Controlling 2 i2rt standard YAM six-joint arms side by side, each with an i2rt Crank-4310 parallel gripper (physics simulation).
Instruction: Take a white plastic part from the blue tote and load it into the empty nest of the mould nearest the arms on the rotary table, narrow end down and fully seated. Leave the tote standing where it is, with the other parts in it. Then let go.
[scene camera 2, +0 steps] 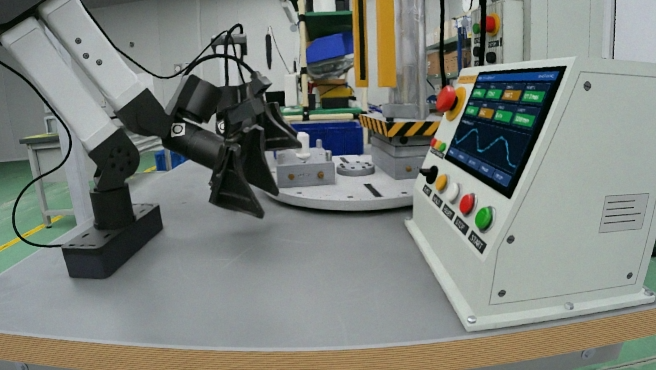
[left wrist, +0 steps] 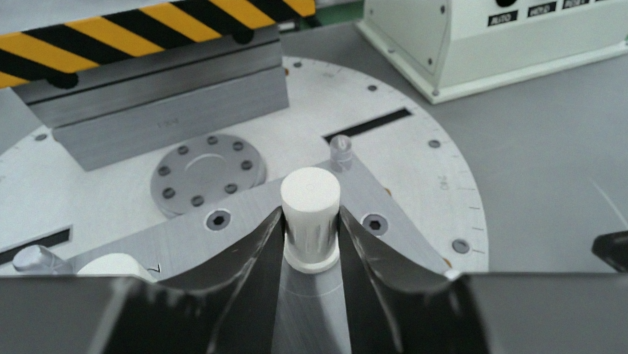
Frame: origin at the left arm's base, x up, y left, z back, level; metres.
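Seen in the pictures: left gripper, fingertip midpoint: [scene camera 2: 304, 144] [left wrist: 311, 210]; right gripper, fingertip midpoint: [scene camera 2: 272, 204]; right arm's base, link origin: [scene camera 2: 117, 228].
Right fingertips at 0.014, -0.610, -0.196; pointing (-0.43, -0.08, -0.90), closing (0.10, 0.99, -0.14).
Pixels of each thing's top centre, then the offset from my right fingertips to it, as dx, dy, dz. "spot": a spot on its surface instead.
- white plastic part, top centre: [left wrist: 306, 188] [scene camera 2: 302, 134] +0.087, +0.213, -0.041
- rotary table, top centre: [left wrist: 181, 116] [scene camera 2: 355, 142] +0.056, +0.271, -0.159
- white round top, surface spot: [left wrist: 116, 265] spot: +0.081, +0.289, -0.035
- control box, top centre: [scene camera 2: 524, 64] +0.214, -0.138, -0.345
- blue container, top centre: [scene camera 2: 317, 125] +0.054, +0.729, -0.060
The white plastic part [scene camera 2: 303, 141] [left wrist: 310, 189] stands upright in the near mould [scene camera 2: 305, 175] [left wrist: 180, 239] on the rotary table [scene camera 2: 345, 201] [left wrist: 425, 172]. Its collar is at or very close to the mould's top face, and the end below is hidden. My left gripper [left wrist: 311, 210] is shut on this part, with one fingertip on each side below its round top. My right gripper [scene camera 2: 270, 205] is open and empty, low over the bench in front of the rotary table. One dark fingertip of it shows at the right edge of the left wrist view.
Another white round top [left wrist: 116, 265] shows at the lower left, partly hidden by a finger. Metal pins [left wrist: 341, 150] rise from the mould. A striped press block [scene camera 2: 400, 127] [left wrist: 170, 30] stands beyond. The control box [scene camera 2: 565, 200] [left wrist: 410, 40] stands at the right. A blue container [scene camera 2: 340, 139] shows behind.
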